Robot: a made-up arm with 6 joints. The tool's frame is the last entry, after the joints. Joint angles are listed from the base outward.
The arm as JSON. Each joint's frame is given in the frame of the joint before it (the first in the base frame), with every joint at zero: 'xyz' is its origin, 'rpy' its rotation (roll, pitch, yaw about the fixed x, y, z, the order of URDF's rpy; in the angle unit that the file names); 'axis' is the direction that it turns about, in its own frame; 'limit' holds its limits. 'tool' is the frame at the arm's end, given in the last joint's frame.
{
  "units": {
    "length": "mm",
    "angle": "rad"
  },
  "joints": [
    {
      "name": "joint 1",
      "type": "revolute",
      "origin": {
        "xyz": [
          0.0,
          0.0,
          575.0
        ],
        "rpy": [
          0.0,
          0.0,
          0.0
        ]
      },
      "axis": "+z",
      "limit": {
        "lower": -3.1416,
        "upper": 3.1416
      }
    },
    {
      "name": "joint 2",
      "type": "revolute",
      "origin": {
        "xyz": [
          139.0,
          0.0,
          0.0
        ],
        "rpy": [
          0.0,
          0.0,
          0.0
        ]
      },
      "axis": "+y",
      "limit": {
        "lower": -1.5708,
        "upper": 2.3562
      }
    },
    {
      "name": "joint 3",
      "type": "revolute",
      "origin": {
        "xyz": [
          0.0,
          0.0,
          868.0
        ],
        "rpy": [
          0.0,
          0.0,
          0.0
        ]
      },
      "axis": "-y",
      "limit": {
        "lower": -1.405,
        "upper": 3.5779
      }
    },
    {
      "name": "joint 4",
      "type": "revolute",
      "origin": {
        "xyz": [
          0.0,
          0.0,
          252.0
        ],
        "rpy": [
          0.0,
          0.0,
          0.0
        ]
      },
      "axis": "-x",
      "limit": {
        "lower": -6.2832,
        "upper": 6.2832
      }
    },
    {
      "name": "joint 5",
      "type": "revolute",
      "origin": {
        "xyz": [
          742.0,
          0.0,
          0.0
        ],
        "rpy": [
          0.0,
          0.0,
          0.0
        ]
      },
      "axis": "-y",
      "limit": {
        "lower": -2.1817,
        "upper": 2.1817
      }
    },
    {
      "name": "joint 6",
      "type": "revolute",
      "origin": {
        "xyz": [
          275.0,
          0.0,
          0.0
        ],
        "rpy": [
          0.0,
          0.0,
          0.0
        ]
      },
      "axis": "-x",
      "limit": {
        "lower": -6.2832,
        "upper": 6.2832
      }
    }
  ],
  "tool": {
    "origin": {
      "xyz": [
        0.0,
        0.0,
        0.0
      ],
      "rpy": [
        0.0,
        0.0,
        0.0
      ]
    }
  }
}
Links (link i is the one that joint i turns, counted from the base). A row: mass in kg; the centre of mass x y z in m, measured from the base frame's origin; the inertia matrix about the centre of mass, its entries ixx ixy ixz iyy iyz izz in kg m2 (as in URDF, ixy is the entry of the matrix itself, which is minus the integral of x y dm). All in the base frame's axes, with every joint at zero. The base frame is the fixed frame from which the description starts. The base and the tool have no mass.
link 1: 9.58; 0.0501 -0.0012 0.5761; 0.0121 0 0 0.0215 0 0.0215
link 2: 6.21; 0.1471 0.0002 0.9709; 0.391 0 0 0.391 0 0.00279
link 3: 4.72; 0.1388 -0.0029 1.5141; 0.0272 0 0 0.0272 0 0.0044
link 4: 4.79; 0.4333 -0.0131 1.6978; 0.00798 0 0 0.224 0 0.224
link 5: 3.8; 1.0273 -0.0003 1.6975; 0.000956 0 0 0.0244 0 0.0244
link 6: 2.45; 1.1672 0.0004 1.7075; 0.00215 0 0 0.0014 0 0.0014
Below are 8 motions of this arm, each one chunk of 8 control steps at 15 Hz.
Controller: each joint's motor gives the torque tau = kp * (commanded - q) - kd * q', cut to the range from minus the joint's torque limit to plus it. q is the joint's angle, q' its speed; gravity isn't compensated. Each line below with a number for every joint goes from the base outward.
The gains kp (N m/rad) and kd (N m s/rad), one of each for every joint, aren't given. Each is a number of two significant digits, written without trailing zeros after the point. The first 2 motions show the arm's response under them.
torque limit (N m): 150 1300 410 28 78 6.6
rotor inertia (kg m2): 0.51 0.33 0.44 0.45 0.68 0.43
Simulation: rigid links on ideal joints. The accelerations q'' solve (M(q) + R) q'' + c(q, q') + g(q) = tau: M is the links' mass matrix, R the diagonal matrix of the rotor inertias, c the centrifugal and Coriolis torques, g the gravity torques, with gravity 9.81 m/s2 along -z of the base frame. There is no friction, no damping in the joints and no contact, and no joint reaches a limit. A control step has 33 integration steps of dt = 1/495 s. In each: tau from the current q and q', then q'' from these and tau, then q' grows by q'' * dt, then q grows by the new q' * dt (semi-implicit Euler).
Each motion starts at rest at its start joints. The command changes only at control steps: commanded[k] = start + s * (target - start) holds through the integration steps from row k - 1 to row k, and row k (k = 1, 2, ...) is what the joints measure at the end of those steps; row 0 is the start. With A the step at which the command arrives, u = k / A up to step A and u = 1 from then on. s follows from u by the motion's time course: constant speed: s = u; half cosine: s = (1 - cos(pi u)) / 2; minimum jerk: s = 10 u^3 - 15 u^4 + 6 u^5; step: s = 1 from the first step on.
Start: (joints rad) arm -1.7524 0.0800 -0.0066 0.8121 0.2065 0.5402
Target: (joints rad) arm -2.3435 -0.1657 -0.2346 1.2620 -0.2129 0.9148
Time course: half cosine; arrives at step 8
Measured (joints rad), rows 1 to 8:
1: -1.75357 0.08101 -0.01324 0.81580 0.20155 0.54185
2: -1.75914 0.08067 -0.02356 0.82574 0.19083 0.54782
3: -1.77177 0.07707 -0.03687 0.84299 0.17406 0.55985
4: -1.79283 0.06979 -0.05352 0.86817 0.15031 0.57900
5: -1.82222 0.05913 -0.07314 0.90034 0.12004 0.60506
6: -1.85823 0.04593 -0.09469 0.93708 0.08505 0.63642
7: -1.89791 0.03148 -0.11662 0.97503 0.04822 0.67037
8: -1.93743 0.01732 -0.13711 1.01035 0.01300 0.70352
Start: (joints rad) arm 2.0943 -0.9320 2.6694 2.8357 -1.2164 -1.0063
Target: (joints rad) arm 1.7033 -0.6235 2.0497 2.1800 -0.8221 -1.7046
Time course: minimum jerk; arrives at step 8
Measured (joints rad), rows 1 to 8:
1: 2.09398 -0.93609 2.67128 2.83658 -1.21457 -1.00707
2: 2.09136 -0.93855 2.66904 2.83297 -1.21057 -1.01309
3: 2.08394 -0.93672 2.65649 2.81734 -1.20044 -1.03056
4: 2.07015 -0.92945 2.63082 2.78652 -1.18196 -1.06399
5: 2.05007 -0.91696 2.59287 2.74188 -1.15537 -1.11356
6: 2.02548 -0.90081 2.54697 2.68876 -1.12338 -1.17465
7: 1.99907 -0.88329 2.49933 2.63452 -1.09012 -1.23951
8: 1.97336 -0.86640 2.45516 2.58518 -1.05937 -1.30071
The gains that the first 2 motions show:
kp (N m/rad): 600 2800 1100 78 180 24
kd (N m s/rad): 440 2100 640 41 98 12
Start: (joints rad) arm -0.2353 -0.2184 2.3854 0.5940 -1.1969 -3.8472
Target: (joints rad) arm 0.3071 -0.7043 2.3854 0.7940 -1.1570 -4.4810
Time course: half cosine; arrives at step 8
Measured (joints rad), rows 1 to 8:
1: -0.23383 -0.22207 2.39045 0.59885 -1.19920 -3.84863
2: -0.22778 -0.23039 2.39575 0.60786 -1.20047 -3.85586
3: -0.21497 -0.24456 2.40019 0.61860 -1.20087 -3.87334
4: -0.19456 -0.26545 2.40403 0.63208 -1.20016 -3.90326
5: -0.16706 -0.29269 2.40754 0.64889 -1.19821 -3.94523
6: -0.13424 -0.32470 2.41094 0.66889 -1.19511 -3.99646
7: -0.09879 -0.35897 2.41441 0.69129 -1.19117 -4.05230
8: -0.06391 -0.39245 2.41803 0.71475 -1.18687 -4.10693

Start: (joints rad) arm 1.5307 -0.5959 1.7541 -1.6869 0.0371 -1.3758
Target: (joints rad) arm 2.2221 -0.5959 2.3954 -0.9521 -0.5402 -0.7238
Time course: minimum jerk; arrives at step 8
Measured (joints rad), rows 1 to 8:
1: 1.53139 -0.59925 1.75997 -1.68541 0.03593 -1.37500
2: 1.53593 -0.60341 1.77291 -1.67699 0.02843 -1.36960
3: 1.54870 -0.60691 1.79588 -1.65559 0.00984 -1.35385
4: 1.57275 -0.60999 1.83176 -1.61767 -0.02204 -1.32342
5: 1.60815 -0.61308 1.87974 -1.56464 -0.06540 -1.27786
6: 1.65193 -0.61647 1.93528 -1.50263 -0.11484 -1.22118
7: 1.69917 -0.62020 1.99185 -1.44017 -0.16348 -1.16039
8: 1.74517 -0.62400 2.04407 -1.38389 -0.20647 -1.10247

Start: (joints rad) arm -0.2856 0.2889 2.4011 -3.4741 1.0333 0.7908
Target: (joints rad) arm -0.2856 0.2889 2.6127 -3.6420 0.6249 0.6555
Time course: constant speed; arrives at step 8
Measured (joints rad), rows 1 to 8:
1: -0.28566 0.28920 2.40818 -3.47780 1.03212 0.78910
2: -0.28568 0.28917 2.41797 -3.48492 1.02513 0.78522
3: -0.28570 0.28909 2.42966 -3.49393 1.01281 0.77958
4: -0.28571 0.28898 2.44304 -3.50456 0.99576 0.77244
5: -0.28573 0.28884 2.45794 -3.51661 0.97450 0.76402
6: -0.28574 0.28867 2.47420 -3.52992 0.94947 0.75448
7: -0.28575 0.28847 2.49168 -3.54435 0.92109 0.74399
8: -0.28576 0.28824 2.51025 -3.55975 0.88971 0.73267

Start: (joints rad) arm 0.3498 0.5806 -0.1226 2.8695 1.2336 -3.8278
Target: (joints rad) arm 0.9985 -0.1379 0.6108 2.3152 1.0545 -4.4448
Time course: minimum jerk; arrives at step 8
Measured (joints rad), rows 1 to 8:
1: 0.35039 0.58354 -0.12644 2.87164 1.23091 -3.82846
2: 0.35376 0.58238 -0.12522 2.87262 1.22601 -3.83366
3: 0.36386 0.57159 -0.11169 2.86625 1.21795 -3.84901
4: 0.38411 0.54842 -0.08239 2.84856 1.20598 -3.87851
5: 0.41558 0.51343 -0.03821 2.81837 1.19058 -3.92228
6: 0.45634 0.47031 0.01583 2.77782 1.17350 -3.97615
7: 0.50198 0.42445 0.07239 2.73171 1.15724 -4.03327
8: 0.54751 0.38044 0.12528 2.68585 1.14370 -4.08714

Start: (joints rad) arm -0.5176 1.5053 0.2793 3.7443 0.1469 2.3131
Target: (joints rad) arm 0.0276 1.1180 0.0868 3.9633 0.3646 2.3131
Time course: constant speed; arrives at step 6
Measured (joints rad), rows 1 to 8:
1: -0.51448 1.50539 0.27213 3.74853 0.15120 2.31301
2: -0.50527 1.50138 0.26012 3.75636 0.16115 2.31278
3: -0.48920 1.49220 0.24597 3.76765 0.17417 2.31252
4: -0.46631 1.47823 0.23002 3.78196 0.18962 2.31233
5: -0.43701 1.45986 0.21250 3.79891 0.20715 2.31221
6: -0.40180 1.43748 0.19356 3.81816 0.22651 2.31218
7: -0.36443 1.41636 0.17748 3.83518 0.24277 2.31236
8: -0.32831 1.39701 0.16317 3.84979 0.25656 2.31273

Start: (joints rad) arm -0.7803 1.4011 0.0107 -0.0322 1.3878 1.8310
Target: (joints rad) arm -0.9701 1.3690 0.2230 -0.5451 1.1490 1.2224
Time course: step
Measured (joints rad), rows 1 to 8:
1: -0.78461 1.40491 0.02794 -0.07436 1.35494 1.79788
2: -0.79611 1.40820 0.04394 -0.12806 1.32291 1.73146
3: -0.81028 1.41122 0.05816 -0.17855 1.29469 1.66631
4: -0.82478 1.41400 0.07077 -0.22438 1.26979 1.60861
5: -0.83864 1.41657 0.08195 -0.26532 1.24783 1.55845
6: -0.85149 1.41894 0.09185 -0.30162 1.22844 1.51497
7: -0.86321 1.42113 0.10064 -0.33368 1.21133 1.47732
8: -0.87384 1.42314 0.10843 -0.36193 1.19623 1.44471

